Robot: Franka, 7 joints.
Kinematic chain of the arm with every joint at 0, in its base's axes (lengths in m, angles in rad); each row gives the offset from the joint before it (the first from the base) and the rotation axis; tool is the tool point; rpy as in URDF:
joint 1: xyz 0 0 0.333 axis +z
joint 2: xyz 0 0 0 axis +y
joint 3: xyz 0 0 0.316 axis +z
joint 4: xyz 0.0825 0 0 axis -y
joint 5: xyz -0.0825 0 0.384 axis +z
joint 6: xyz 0 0 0 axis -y
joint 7: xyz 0.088 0 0 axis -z
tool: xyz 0 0 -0.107 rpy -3.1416 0 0
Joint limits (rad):
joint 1: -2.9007..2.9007
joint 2: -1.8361..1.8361
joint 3: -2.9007..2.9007
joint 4: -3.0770..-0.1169
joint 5: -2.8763..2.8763
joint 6: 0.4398..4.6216
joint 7: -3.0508..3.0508
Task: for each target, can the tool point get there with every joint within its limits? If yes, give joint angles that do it. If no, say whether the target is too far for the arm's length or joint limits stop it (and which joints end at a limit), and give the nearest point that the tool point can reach.
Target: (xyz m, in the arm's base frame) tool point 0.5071 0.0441 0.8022
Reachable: yes | joints 0.7408 0.8354 -1.4316 -0.6595 2.0920 4.1501 1.9240
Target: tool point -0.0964 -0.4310 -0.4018
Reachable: no: joint limits stop it (at a limit: joint 2) | nearest point -0.0928 -0.4147 -0.3415 | short by 0.063 m
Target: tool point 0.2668 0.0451 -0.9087
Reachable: no: too far | nearest point 0.2732 0.0462 -0.3607 | short by 0.548 m
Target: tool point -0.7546 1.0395 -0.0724
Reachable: no: too far | nearest point -0.4806 0.6621 0.0748 | short by 0.489 m
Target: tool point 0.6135 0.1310 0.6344
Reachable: yes | joints -0.3696 1.0740 1.3042 -0.6830 -2.2820 4.0606 -1.6130
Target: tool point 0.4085 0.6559 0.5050
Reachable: yes | joints -1.9520 -1.2031 1.5826 -0.4449 -1.0430 3.6502 -1.5461
